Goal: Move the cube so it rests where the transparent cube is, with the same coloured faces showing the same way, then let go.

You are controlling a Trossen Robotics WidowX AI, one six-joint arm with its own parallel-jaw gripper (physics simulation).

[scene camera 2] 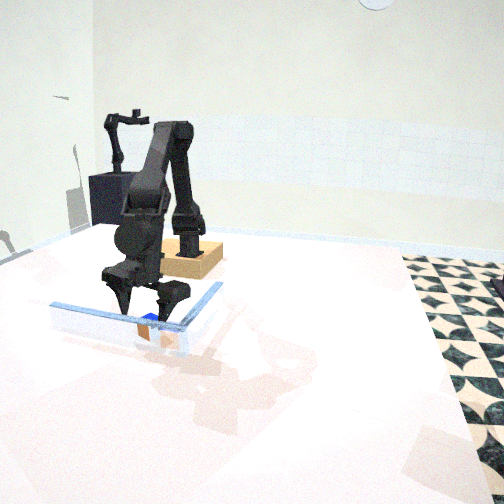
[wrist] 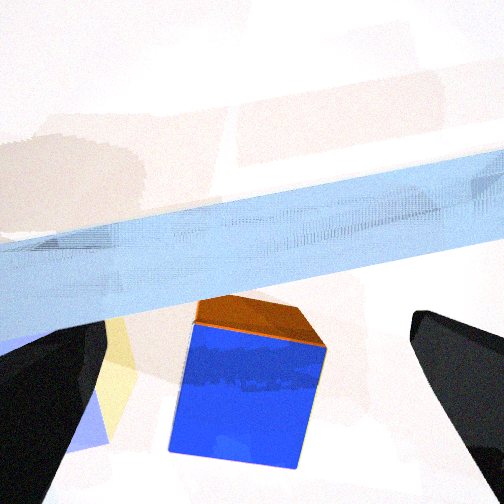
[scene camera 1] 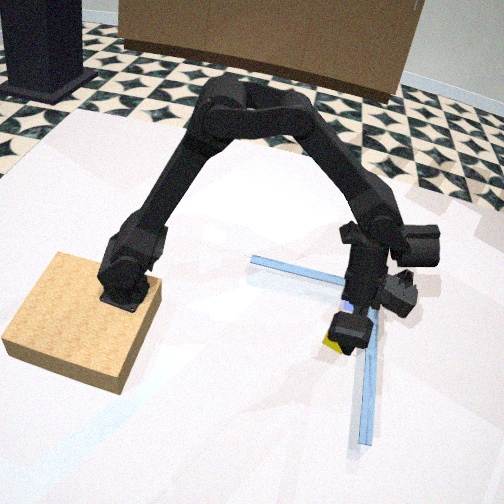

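Note:
The cube (wrist: pixel 250 385) shows a blue face toward the wrist camera and an orange face on top. It sits on the table between my open gripper's (wrist: pixel 250 400) two dark fingers, which do not touch it. In scene camera 1 only a yellow corner of the cube (scene camera 1: pixel 341 346) shows under the gripper (scene camera 1: pixel 372 308). In scene camera 2 the cube (scene camera 2: pixel 146 320) sits inside the corner of the pale blue rails, under the gripper (scene camera 2: pixel 146 298). A faint transparent cube (wrist: pixel 105 385) with pale blue and yellow faces lies at the left, partly behind the left finger.
A pale blue L-shaped rail (scene camera 1: pixel 368 385) lies on the table; one arm (wrist: pixel 250 245) crosses just behind the cube. The arm's base stands on a wooden block (scene camera 1: pixel 82 318). A dark pedestal (scene camera 1: pixel 45 45) and a brown panel (scene camera 1: pixel 270 35) stand far back.

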